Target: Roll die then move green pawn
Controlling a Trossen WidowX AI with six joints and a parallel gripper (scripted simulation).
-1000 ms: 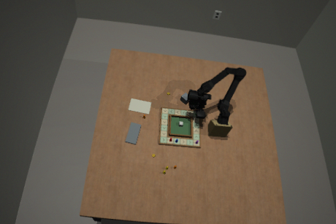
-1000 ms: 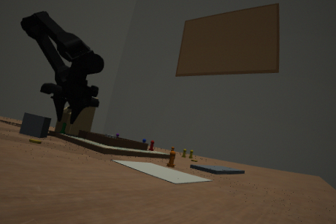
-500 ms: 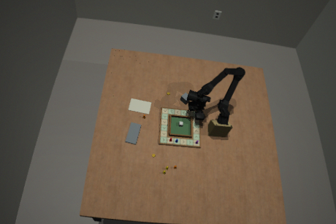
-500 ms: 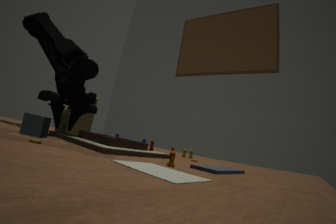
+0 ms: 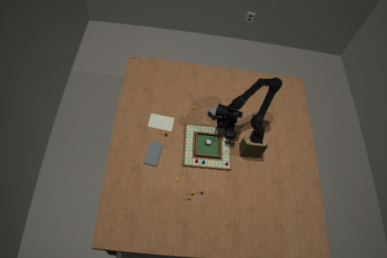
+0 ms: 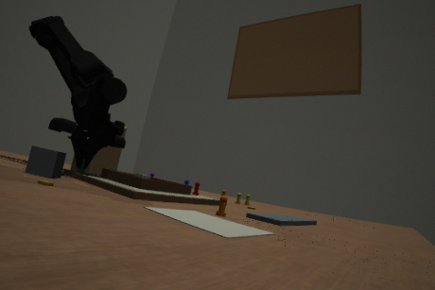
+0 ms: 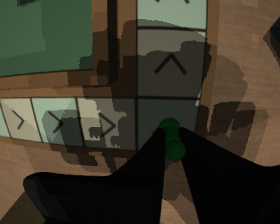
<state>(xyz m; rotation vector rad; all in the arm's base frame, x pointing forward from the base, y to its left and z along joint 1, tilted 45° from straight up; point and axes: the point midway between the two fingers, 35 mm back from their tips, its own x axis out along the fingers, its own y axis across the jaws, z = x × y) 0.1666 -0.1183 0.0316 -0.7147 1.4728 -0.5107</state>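
Now: the white die 11 cm ahead of my gripper tip, 11 cm to the left of it and 1 cm above it. Round my gripper tip: green pawn (1 cm above); then green felt tray (11 cm ahead, 12 cm to the left, 1 cm below); then grey box (9 cm ahead, 11 cm to the right).
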